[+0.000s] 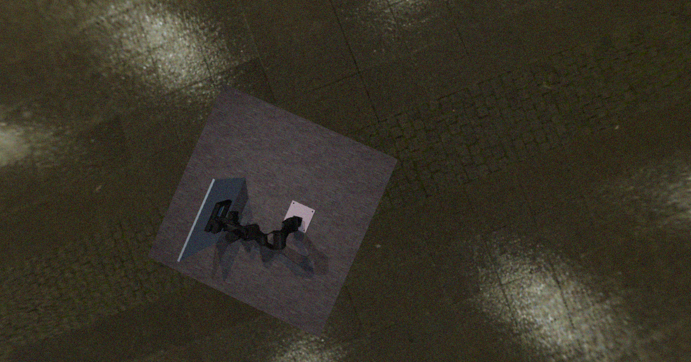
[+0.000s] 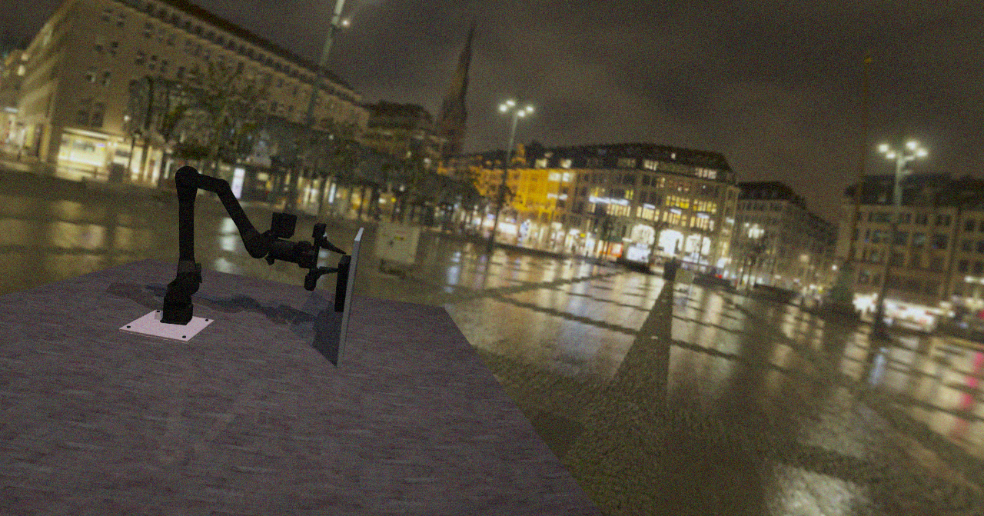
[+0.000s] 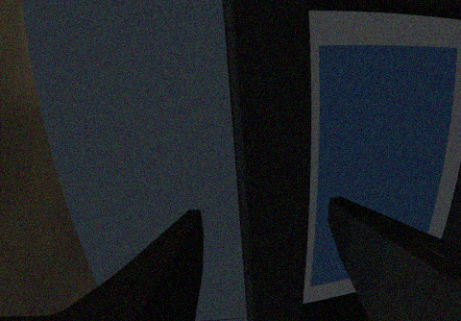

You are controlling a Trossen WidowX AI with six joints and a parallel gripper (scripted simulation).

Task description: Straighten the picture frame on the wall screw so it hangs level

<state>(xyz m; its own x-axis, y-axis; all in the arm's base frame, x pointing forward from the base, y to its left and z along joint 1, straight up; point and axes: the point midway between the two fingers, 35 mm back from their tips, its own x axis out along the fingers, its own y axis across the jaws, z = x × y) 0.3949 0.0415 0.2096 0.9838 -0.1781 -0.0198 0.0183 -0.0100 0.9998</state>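
Right now my gripper tip is 6 cm above the picture frame and 1 cm short of it. Also, from my gripper tip: wall panel (6 cm below, 2 cm ahead).
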